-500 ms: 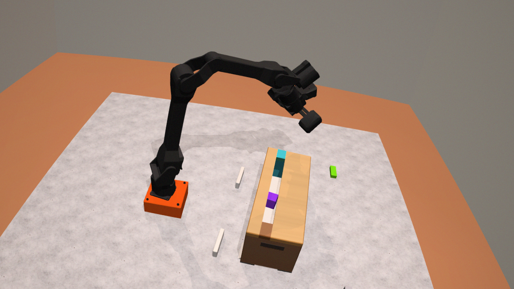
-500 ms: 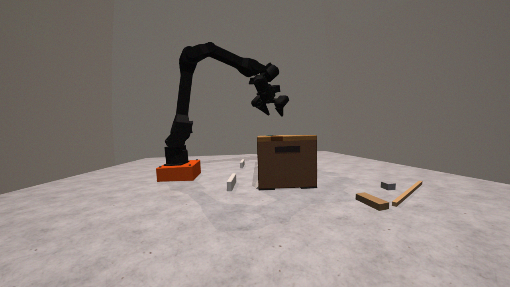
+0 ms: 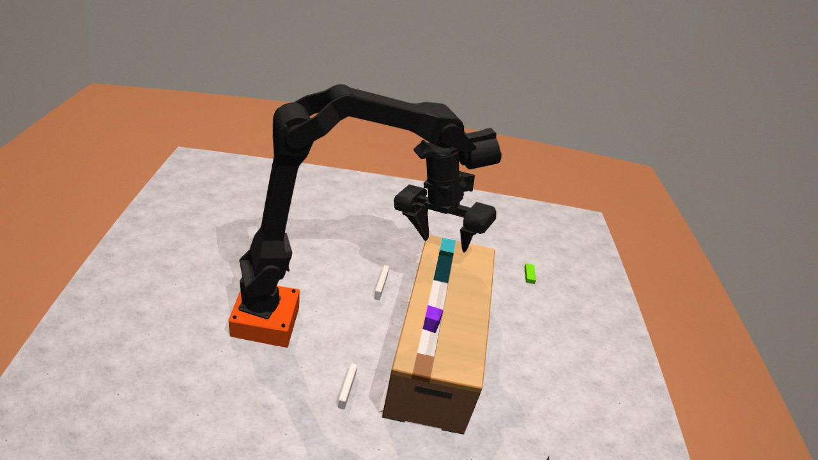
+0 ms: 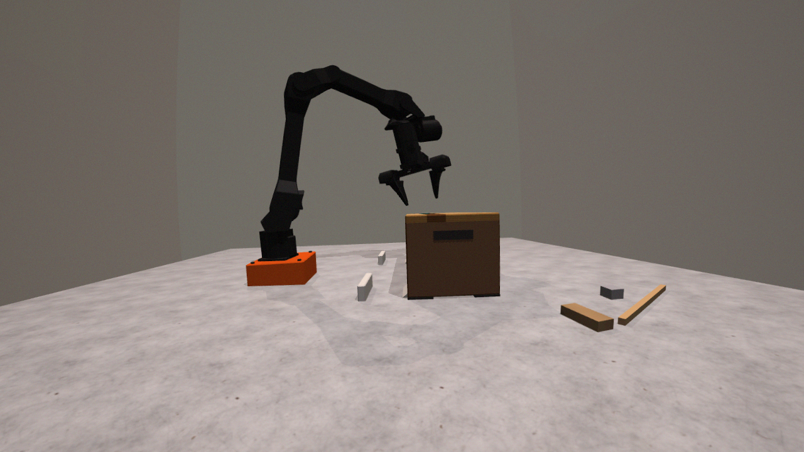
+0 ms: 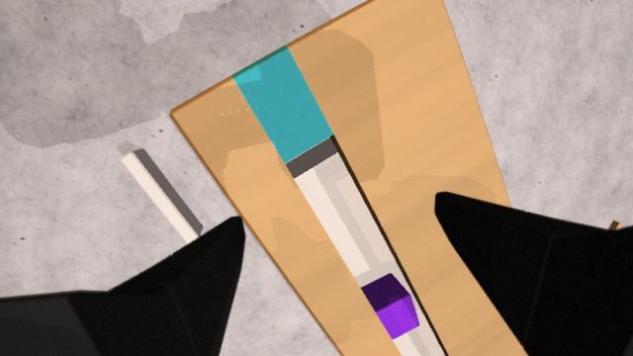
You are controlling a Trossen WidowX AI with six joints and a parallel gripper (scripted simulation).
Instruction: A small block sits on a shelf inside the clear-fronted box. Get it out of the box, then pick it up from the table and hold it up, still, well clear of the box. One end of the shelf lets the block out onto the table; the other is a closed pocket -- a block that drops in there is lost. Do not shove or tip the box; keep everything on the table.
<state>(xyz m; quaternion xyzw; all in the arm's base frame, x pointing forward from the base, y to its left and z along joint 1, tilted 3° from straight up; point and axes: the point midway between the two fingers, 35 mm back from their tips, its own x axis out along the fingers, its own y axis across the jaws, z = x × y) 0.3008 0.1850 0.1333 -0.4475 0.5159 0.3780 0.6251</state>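
The wooden box lies 120 mm to the right of my gripper tip and 100 mm below it. From my gripper tip the other things lie so: grey piece: 330 mm to the right, 290 mm ahead, 150 mm below; purple block: 130 mm to the right, 70 mm below, 10 mm ahead.
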